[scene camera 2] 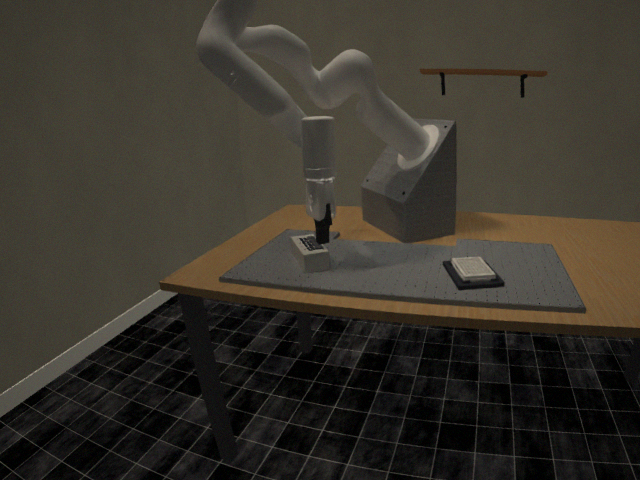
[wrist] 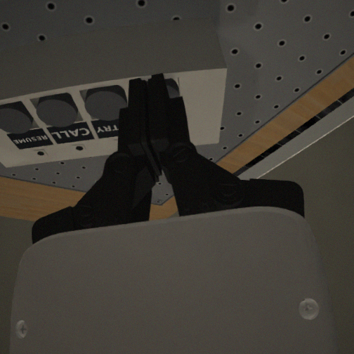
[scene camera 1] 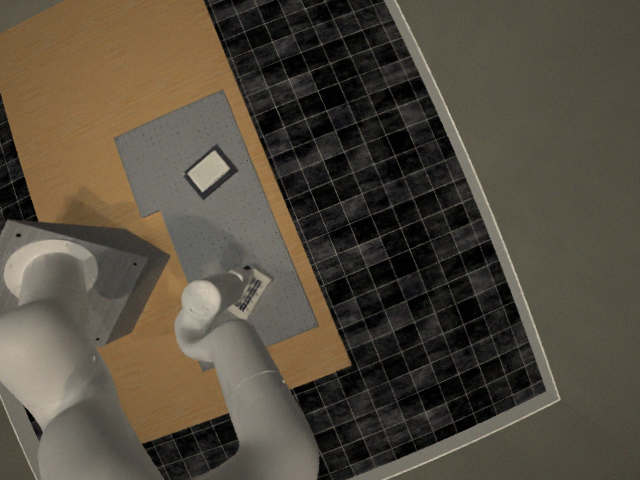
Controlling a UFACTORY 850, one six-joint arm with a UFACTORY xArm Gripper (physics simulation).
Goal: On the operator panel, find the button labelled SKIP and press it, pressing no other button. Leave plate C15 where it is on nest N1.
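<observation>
The operator panel (scene camera 1: 262, 285) (scene camera 2: 313, 262) (wrist: 202, 107) is a pale box with a row of dark round buttons. In the wrist view the labels RESUME (wrist: 30, 140) and CALL (wrist: 70, 134) and part of one ending in TRY (wrist: 107, 128) show upside down. My gripper (scene camera 2: 322, 241) (wrist: 153, 96) is shut and empty, its tips over the panel's end. The fingers cover most of the end button (wrist: 173, 88) and its label; contact cannot be told. A pale plate (scene camera 1: 208, 171) (scene camera 2: 473, 268), with no readable label, lies on the dark nest (scene camera 1: 204, 194) (scene camera 2: 480, 284).
The grey perforated board (scene camera 1: 191, 232) (scene camera 2: 382, 279) lies on the wooden table (scene camera 1: 103, 93) (scene camera 2: 604, 268) and carries the panel and nest. The grey arm pedestal (scene camera 1: 121, 279) (scene camera 2: 429, 206) stands behind the board. A wall shelf (scene camera 2: 483, 72) is at the back.
</observation>
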